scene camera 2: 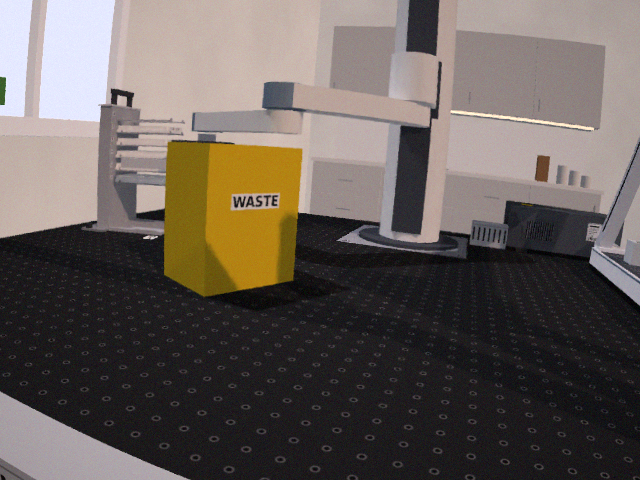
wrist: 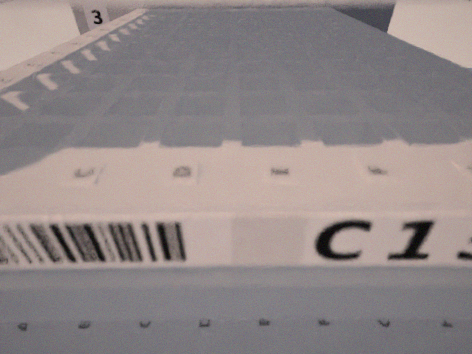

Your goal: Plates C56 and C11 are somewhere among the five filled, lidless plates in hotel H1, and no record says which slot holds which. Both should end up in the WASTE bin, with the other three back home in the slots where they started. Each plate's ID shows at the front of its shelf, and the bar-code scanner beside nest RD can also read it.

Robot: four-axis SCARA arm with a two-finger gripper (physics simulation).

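Frame: origin at the arm's base, x right, y ahead, z up, level; metres.
Where they show: gripper, fingertip midpoint: [scene camera 2: 139,161]; arm's base, origin of the base link: [scene camera 2: 408,244].
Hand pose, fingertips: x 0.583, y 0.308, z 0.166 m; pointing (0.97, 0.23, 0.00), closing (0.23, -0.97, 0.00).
Each offset is from my fingertips to the centre of the thing. "spot": to the spot under its first point.
In the wrist view a filled, lidless plate @(dx -0.024, dy -0.005, dz +0.018 m) [wrist: 270,192] fills the frame close up. Its front label has a bar code and reads "C1", then a cut-off character that looks like a 5. A slot number tag @(spot: dx +0.025, dy +0.068, dz +0.022 m) [wrist: 96,17] reading 3 shows behind it. Part of another plate [wrist: 235,300] shows below, its ID out of frame. In scene camera 2, hotel H1 @(dx +0.006, dy +0.012, dz +0.006 m) [scene camera 2: 107,170] stands at the left, its shelves partly behind the yellow WASTE bin @(dx -0.383, dy +0.240, dz -0.053 m) [scene camera 2: 250,237]. My gripper's fingers are hidden behind the bin and do not show in the wrist view. C56, C11 and the scanner cannot be identified.
My arm [scene camera 2: 242,121] reaches left from the column [scene camera 2: 387,180], with its end behind the bin. A slotted grey box @(spot: dx -0.784, dy -0.353, dz -0.123 m) [scene camera 2: 488,235] and a dark instrument @(spot: dx -0.933, dy -0.342, dz -0.086 m) [scene camera 2: 547,229] stand at the right, near a pale frame [scene camera 2: 620,206]. A table edge crosses the lower left.
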